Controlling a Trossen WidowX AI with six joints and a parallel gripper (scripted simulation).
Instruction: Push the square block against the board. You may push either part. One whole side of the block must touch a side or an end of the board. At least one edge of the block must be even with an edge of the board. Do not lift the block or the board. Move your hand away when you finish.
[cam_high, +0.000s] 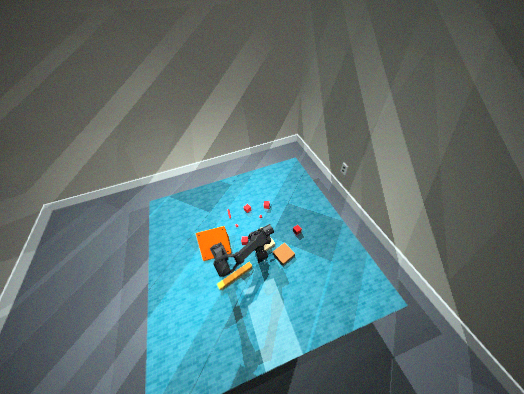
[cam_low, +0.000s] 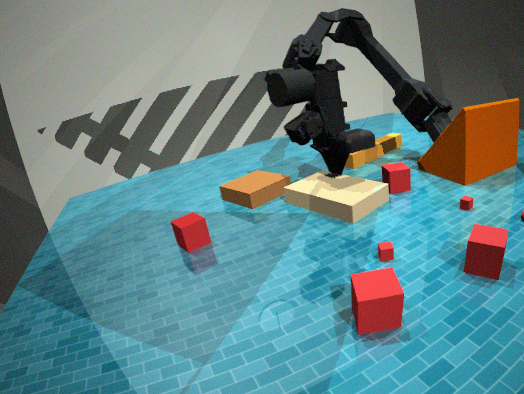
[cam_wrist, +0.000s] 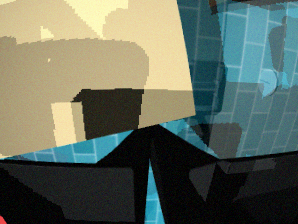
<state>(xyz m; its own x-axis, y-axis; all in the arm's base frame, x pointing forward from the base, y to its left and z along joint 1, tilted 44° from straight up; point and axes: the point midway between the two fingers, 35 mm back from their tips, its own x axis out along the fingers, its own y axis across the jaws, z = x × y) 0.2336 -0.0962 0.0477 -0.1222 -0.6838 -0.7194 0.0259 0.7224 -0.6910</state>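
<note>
Right now the pale tan flat board is 6 cm to the left of my gripper tip and 5 cm ahead of it. Also, from my gripper tip: flat brown square block: 13 cm ahead, 8 cm to the right; then long narrow orange board: 19 cm behind, 9 cm to the right, 1 cm above.
</note>
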